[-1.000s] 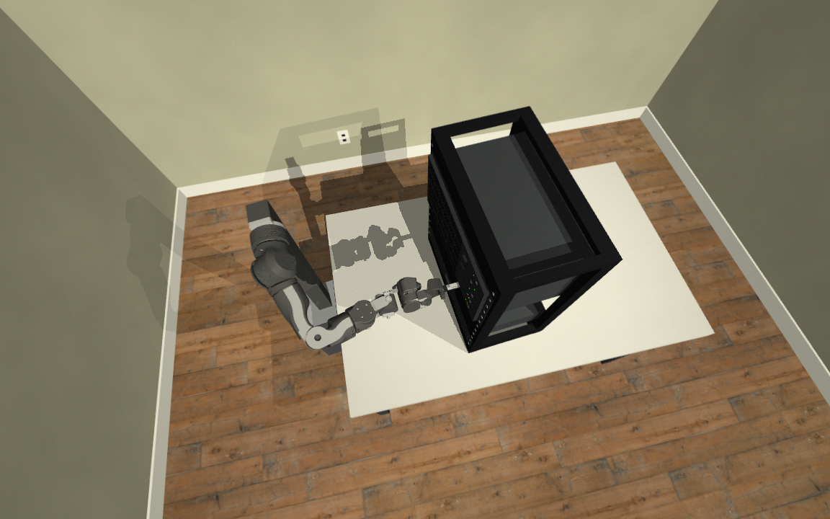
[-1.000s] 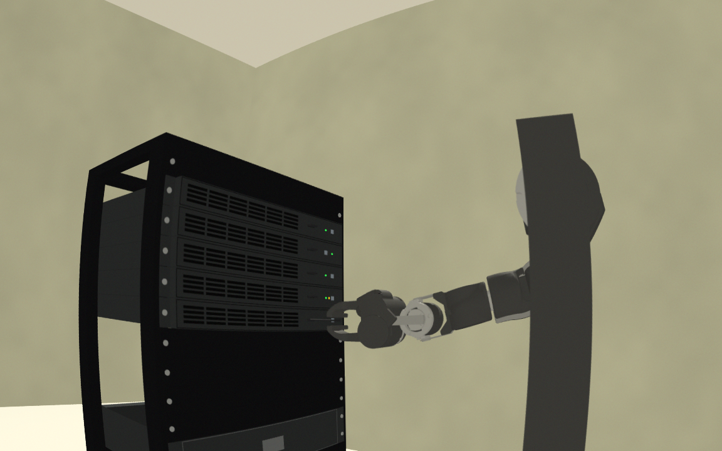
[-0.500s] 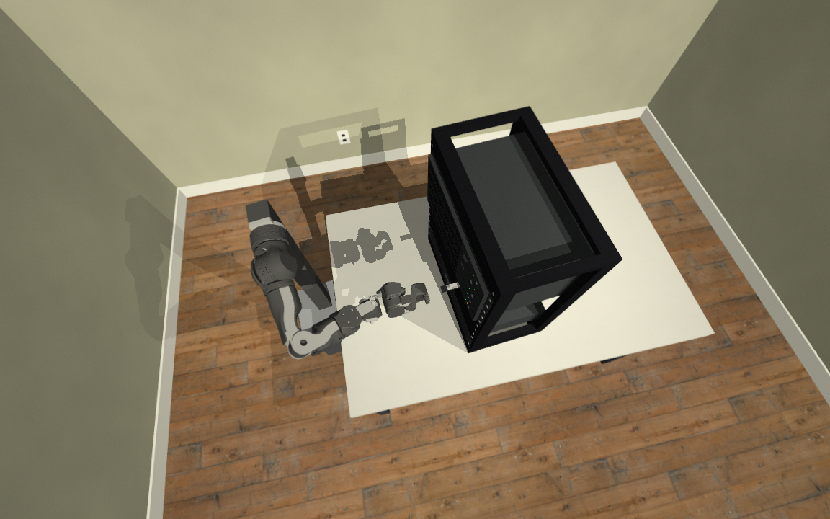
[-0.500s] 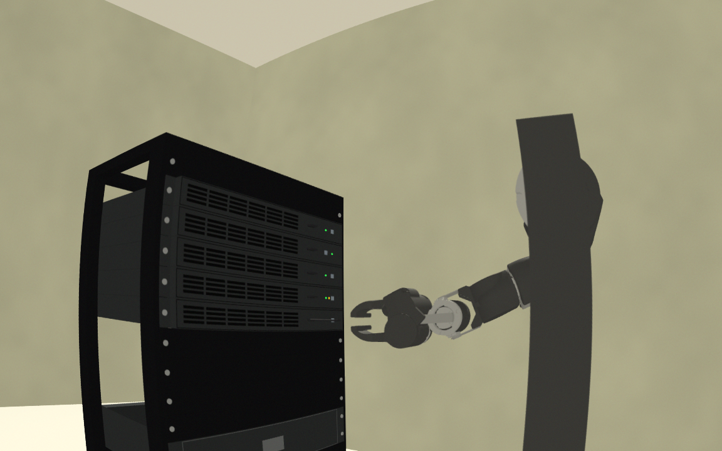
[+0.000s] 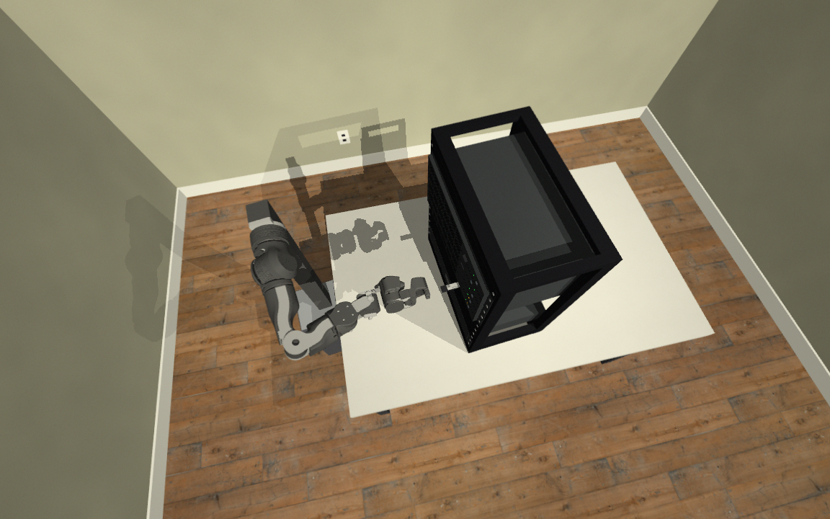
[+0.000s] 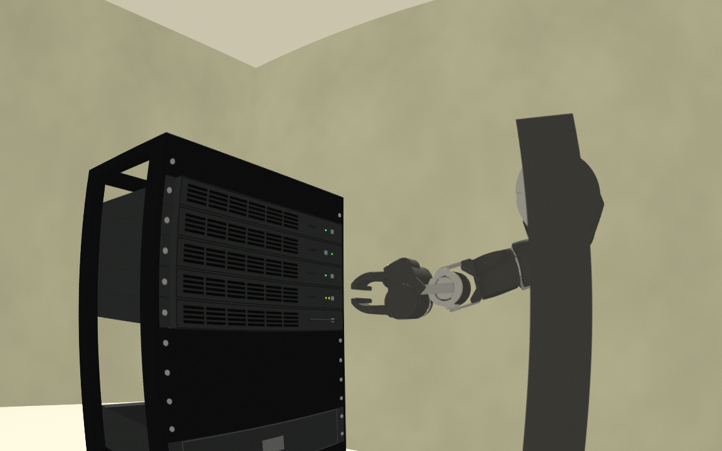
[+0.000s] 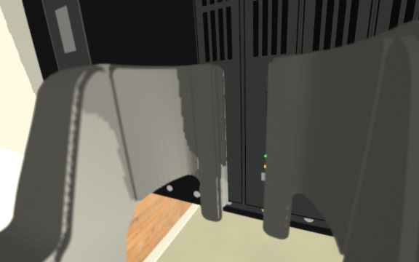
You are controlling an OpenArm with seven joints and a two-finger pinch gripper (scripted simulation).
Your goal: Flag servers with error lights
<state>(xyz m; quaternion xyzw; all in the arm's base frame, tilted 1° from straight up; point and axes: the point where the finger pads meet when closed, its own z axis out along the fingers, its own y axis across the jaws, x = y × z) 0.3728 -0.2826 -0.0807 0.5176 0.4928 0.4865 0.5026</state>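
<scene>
The pale information tag lies 90 mm ahead of my hand and 50 mm below it.
</scene>
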